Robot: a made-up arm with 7 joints.
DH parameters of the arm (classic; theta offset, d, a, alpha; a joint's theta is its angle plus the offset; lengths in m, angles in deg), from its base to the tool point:
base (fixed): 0 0 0 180
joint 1: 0 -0.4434 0 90
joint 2: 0 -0.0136 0 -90
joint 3: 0 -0.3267 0 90
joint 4: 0 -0.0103 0 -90
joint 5: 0 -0.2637 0 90
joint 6: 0 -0.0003 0 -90
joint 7: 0 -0.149 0 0
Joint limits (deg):
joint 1: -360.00..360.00
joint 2: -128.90..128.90
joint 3: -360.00..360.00
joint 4: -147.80..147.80
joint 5: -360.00..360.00
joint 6: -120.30..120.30
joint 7: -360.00..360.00
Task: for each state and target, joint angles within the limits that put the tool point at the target. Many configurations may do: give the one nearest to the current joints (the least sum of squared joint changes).
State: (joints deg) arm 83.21 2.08 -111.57 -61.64 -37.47 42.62 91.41
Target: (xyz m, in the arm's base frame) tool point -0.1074 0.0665 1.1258
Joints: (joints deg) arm 90.26 -3.81 -108.86 -29.16 -30.47 53.04 91.41
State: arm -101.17 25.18 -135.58 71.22 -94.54 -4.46 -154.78
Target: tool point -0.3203 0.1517 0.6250
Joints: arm -71.47 40.36 -112.34 112.32 -99.15 -19.68 -154.78
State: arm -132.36 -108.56 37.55 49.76 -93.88 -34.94 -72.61
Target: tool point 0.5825 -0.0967 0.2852
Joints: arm -136.42 -123.78 46.61 60.91 -96.72 -45.89 -72.61
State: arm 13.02 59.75 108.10 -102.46 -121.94 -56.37 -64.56
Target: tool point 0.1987 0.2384 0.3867
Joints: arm 15.39 68.24 127.71 -135.30 -118.18 -44.28 -64.56
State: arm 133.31 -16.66 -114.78 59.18 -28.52 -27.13 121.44
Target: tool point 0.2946 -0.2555 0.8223
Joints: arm 142.18 -3.98 -103.94 90.07 -32.73 -27.16 121.44
